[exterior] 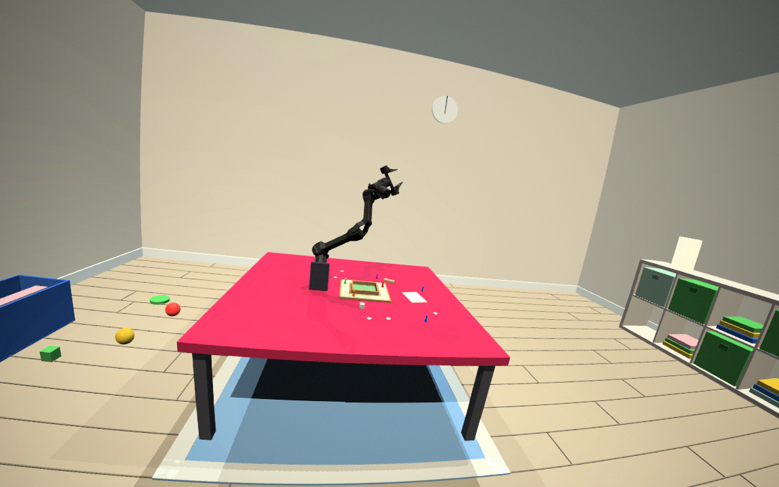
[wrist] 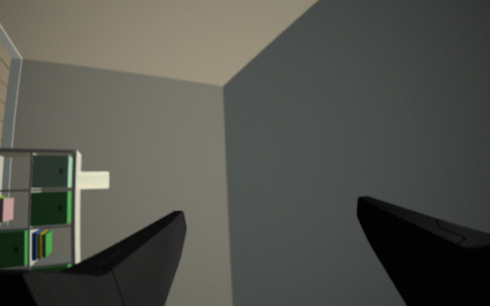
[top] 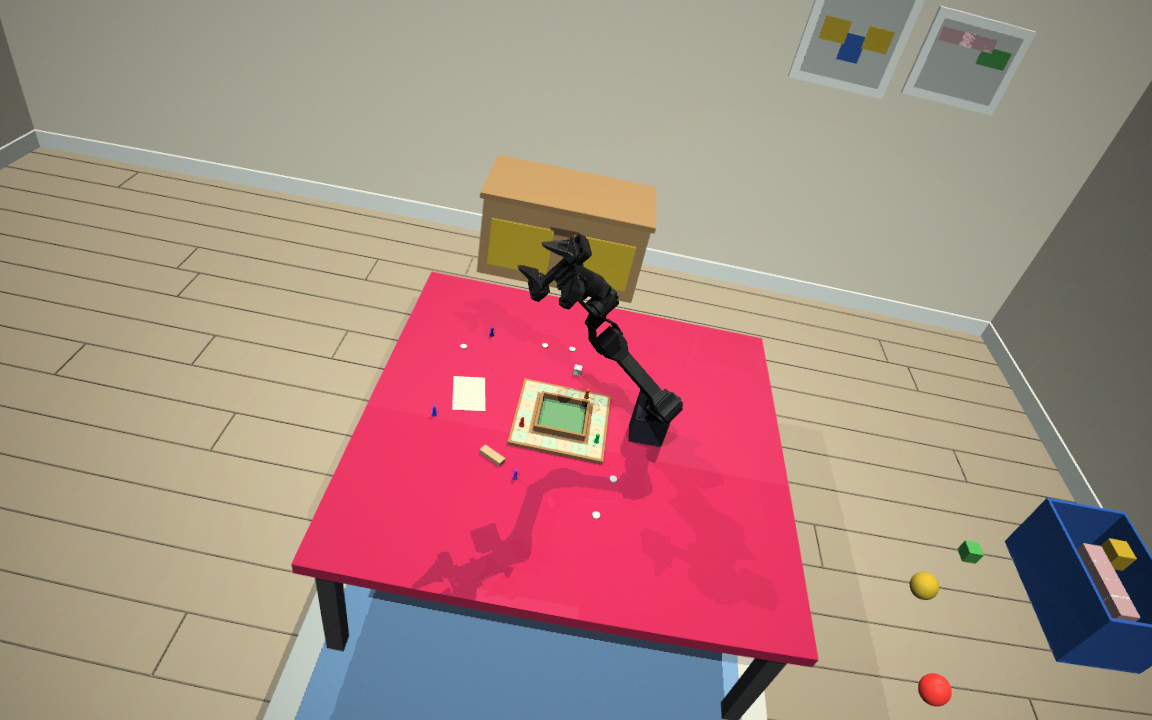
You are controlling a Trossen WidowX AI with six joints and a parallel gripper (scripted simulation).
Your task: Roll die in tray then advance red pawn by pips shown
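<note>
My gripper tip is 170 mm past the white die, 450 mm to the left of it and 680 mm above it. The rest, counted from my gripper tip: green tray (150 mm behind, 220 mm to the right, 690 mm below); red pawn (40 mm behind, 150 mm to the right, 670 mm below); wooden block (20 mm ahead, 10 mm to the right, 690 mm below).
</note>
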